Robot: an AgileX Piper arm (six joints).
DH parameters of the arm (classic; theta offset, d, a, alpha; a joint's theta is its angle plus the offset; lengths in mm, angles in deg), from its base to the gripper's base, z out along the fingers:
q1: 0 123 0 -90
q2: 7.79 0 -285 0
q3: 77.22 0 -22 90
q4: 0 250.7 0 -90
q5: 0 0 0 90
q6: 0 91 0 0
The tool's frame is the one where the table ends.
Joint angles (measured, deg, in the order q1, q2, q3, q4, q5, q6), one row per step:
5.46 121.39 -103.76 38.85 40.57 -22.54
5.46 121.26 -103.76 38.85 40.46 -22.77
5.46 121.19 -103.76 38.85 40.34 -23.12
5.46 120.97 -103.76 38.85 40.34 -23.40
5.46 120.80 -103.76 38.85 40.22 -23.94
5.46 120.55 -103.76 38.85 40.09 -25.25
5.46 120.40 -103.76 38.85 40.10 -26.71
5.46 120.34 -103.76 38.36 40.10 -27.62
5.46 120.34 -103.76 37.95 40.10 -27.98
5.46 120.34 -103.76 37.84 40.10 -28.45
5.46 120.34 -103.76 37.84 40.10 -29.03
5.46 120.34 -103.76 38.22 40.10 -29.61
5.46 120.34 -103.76 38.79 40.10 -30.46
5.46 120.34 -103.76 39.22 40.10 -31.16
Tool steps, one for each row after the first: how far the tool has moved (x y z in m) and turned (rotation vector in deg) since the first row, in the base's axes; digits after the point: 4 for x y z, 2 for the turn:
-0.0001 -0.0001 0.0012 -0.13 -0.32 0.08
-0.0002 -0.0002 0.0019 -0.34 -0.65 0.24
-0.0007 -0.0002 0.0037 -0.48 -1.00 0.42
-0.0009 -0.0004 0.0053 -0.80 -1.51 0.70
-0.0013 -0.0005 0.0075 -1.57 -2.47 1.48
-0.0017 -0.0005 0.0087 -2.43 -3.29 2.44
-0.0018 -0.0009 0.0089 -3.44 -3.81 3.14
-0.0019 -0.0013 0.0087 -4.05 -4.01 3.47
-0.0019 -0.0014 0.0086 -4.44 -4.23 3.81
-0.0019 -0.0014 0.0086 -4.79 -4.50 4.19
-0.0018 -0.0010 0.0088 -4.77 -4.74 4.48
-0.0018 -0.0006 0.0092 -4.72 -5.10 4.90
-0.0018 -0.0002 0.0095 -4.72 -5.40 5.25

